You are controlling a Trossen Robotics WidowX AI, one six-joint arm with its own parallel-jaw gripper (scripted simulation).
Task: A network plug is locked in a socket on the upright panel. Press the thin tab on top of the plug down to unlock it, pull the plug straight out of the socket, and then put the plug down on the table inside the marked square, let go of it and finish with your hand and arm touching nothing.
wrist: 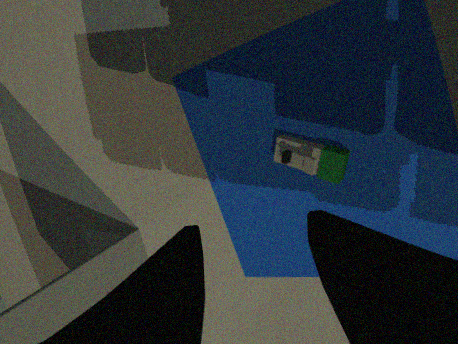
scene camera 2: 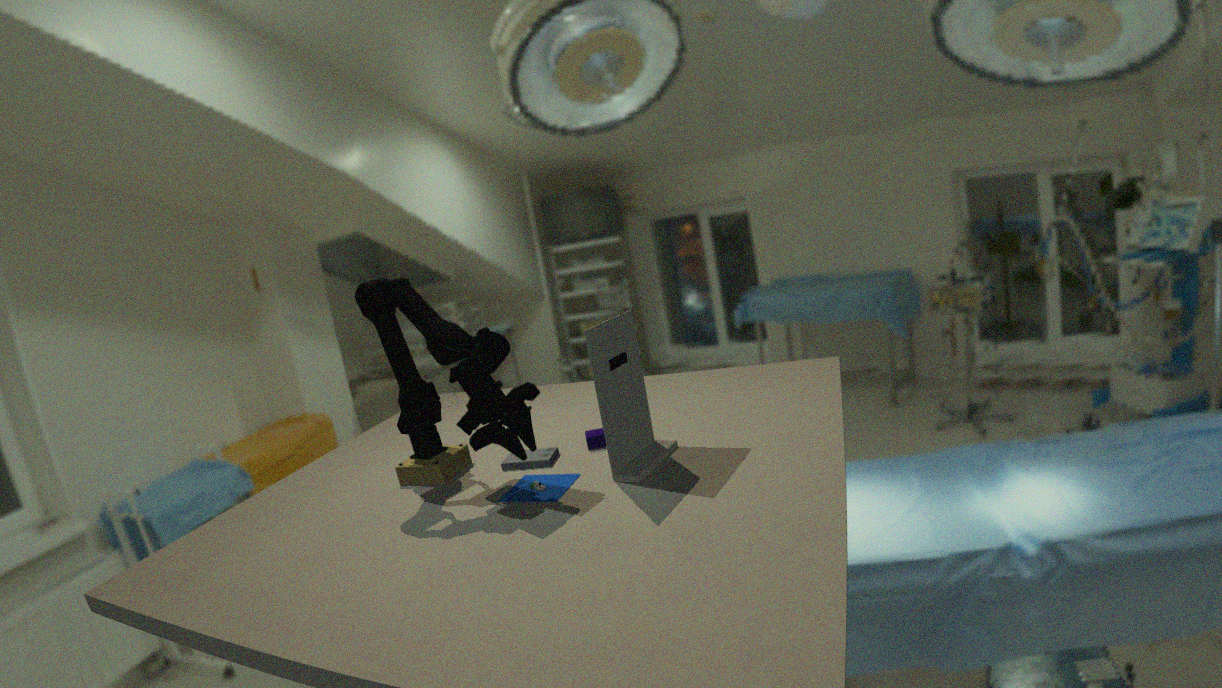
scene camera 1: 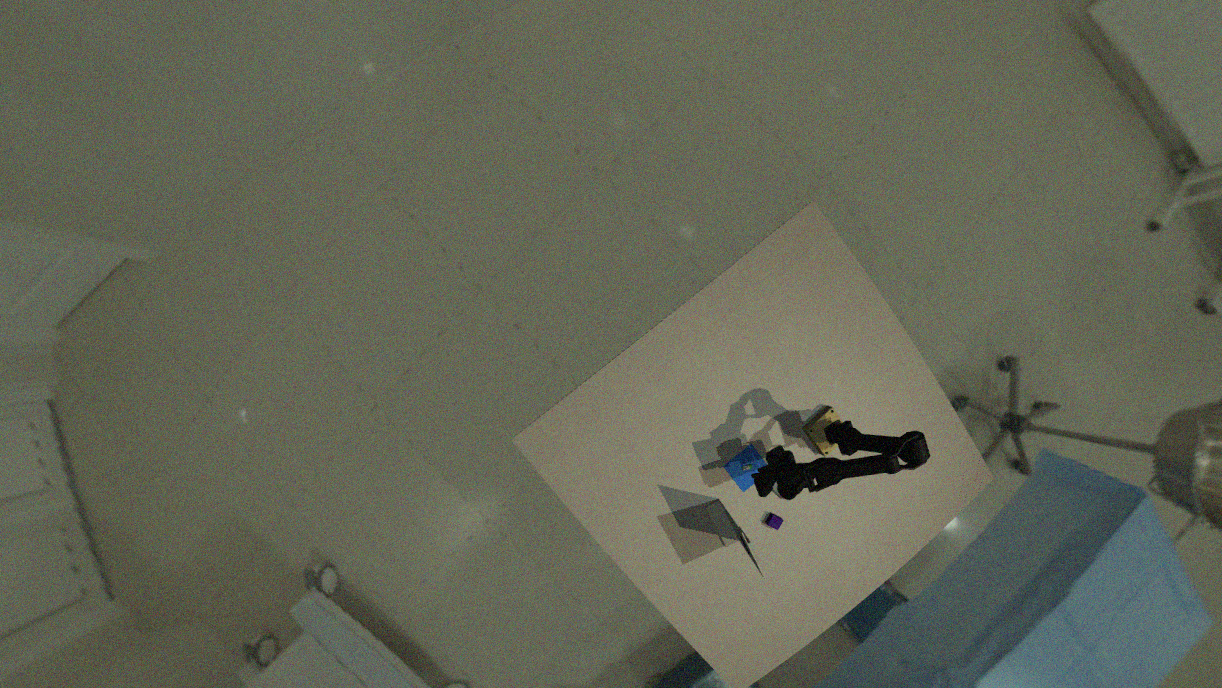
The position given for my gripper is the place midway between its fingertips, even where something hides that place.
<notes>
I see my gripper [scene camera 2: 530, 455], a network plug [wrist: 329, 163] and a blue marked square [scene camera 2: 556, 485].
My gripper shows as well in the wrist view [wrist: 254, 232] and in scene camera 1 [scene camera 1: 754, 473]. The blue marked square is seen too in the wrist view [wrist: 371, 84] and in scene camera 1 [scene camera 1: 749, 455].
</notes>
